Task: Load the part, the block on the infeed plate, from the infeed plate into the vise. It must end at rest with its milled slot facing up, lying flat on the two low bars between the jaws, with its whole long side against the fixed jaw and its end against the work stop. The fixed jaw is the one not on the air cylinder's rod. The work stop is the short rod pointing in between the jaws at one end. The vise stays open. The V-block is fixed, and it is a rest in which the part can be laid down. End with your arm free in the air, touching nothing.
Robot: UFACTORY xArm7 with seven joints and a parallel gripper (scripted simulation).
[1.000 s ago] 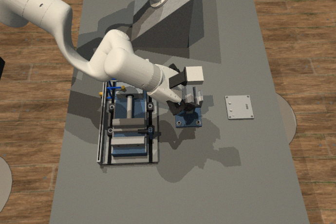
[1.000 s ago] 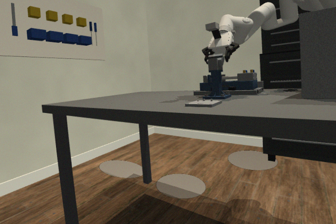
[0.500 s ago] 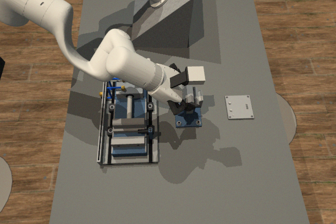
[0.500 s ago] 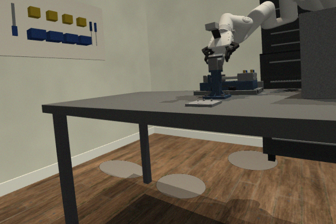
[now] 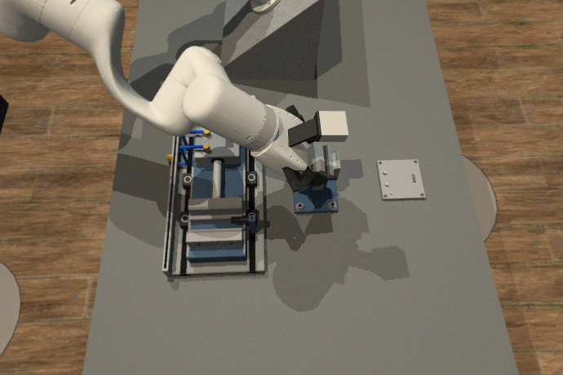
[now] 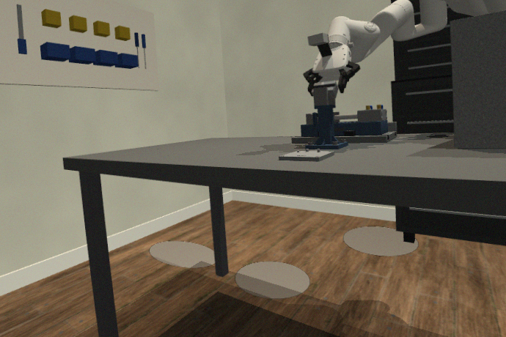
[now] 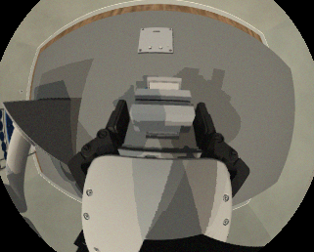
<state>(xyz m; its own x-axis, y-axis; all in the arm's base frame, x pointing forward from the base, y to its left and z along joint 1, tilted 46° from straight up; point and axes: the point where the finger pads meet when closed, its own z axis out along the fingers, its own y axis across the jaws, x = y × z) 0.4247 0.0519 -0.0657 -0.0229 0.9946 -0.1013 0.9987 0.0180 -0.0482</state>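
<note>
My hand is 1 cm to the right of the part. The rest, counted from my hand: V-block post (1 cm to the left, 10 cm below); then cylinder rod (1 cm ahead, 19 cm to the right, 8 cm below); then work stop (9 cm ahead, 14 cm to the right, 7 cm below).
</note>
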